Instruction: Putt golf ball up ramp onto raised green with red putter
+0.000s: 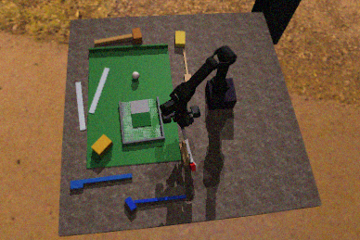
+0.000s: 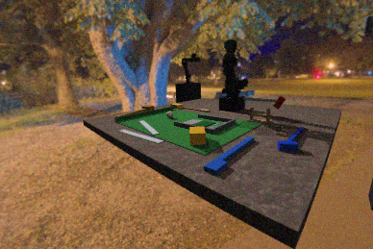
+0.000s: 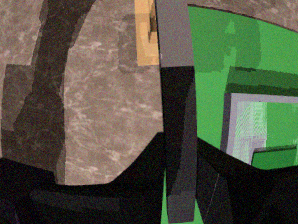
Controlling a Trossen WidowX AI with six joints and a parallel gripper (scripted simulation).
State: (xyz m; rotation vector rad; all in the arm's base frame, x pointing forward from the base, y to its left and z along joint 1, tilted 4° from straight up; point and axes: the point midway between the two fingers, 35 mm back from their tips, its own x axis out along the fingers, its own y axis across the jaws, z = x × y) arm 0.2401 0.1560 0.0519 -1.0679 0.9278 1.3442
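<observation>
My gripper tip is 1 cm past the red putter, 11 cm to the right of it and 3 cm below it. Also, from my gripper tip: small wooden frame (1 cm behind, 13 cm to the left, 6 cm below); yellow block (41 cm ahead, 3 cm to the left, 7 cm below); white golf ball (19 cm ahead, 37 cm to the right, 7 cm below).
</observation>
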